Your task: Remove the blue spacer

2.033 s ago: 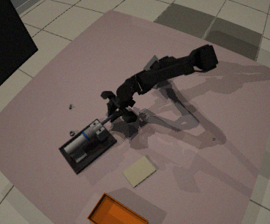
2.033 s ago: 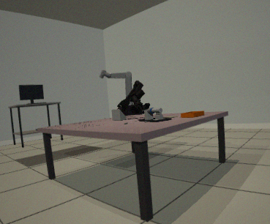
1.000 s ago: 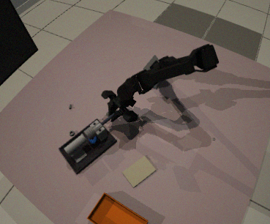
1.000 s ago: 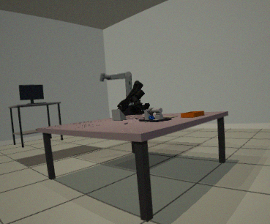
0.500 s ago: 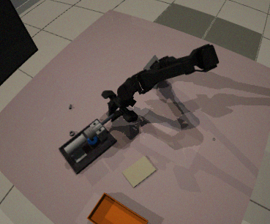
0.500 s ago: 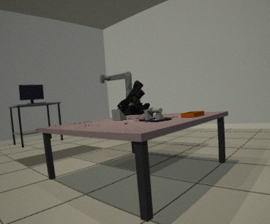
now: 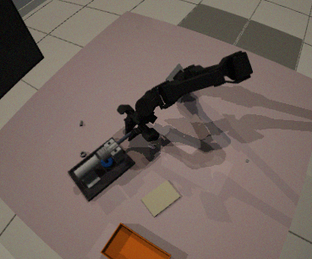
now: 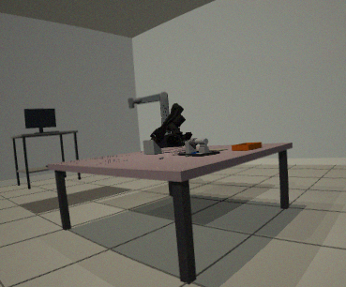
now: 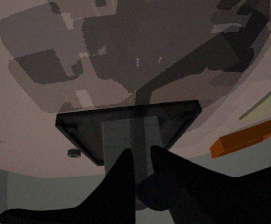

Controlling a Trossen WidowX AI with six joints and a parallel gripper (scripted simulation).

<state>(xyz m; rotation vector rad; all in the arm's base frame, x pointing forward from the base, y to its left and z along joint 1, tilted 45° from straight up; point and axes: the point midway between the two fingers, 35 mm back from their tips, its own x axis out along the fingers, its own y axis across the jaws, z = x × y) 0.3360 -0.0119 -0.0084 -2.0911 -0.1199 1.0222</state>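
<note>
The blue spacer lies 11 cm ahead of my gripper tip, 3 cm to the right of it and 4 cm below it. The rest, counted from my gripper tip: cream card 11 cm ahead, 22 cm to the left, 5 cm below; then dark shaft 4 cm ahead, 1 cm to the right, 2 cm above; then tiny dark part 4 cm ahead, 25 cm to the right, 5 cm below.
</note>
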